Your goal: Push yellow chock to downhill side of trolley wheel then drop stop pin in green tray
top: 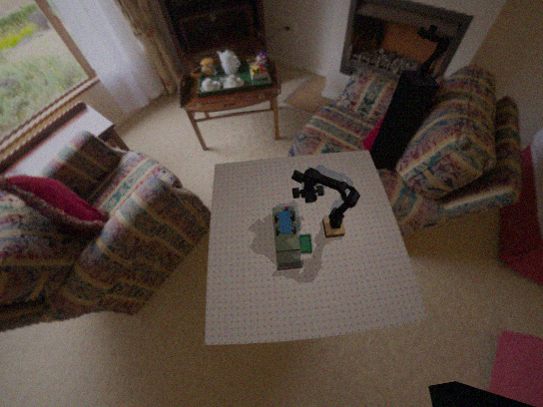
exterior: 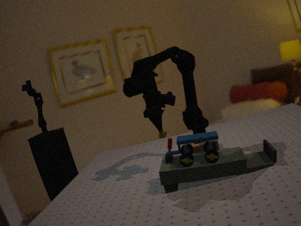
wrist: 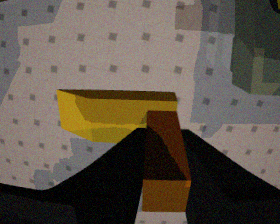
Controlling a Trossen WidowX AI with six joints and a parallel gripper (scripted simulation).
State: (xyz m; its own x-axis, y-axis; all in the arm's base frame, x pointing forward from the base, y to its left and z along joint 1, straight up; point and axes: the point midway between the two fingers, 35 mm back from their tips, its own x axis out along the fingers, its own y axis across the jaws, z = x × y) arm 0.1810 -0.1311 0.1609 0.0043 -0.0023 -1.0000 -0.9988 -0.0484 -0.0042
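Now: the red-headed stop pin 130 mm ahead of my gripper tip, 50 mm below it and 40 mm to the left of it. Also, from my gripper tip: blue-topped trolley 150 mm ahead, 140 mm to the left, 60 mm below; then dark end wall 390 mm to the left, 150 mm below, 130 mm ahead; then yellow chock 20 mm behind, 10 mm below.
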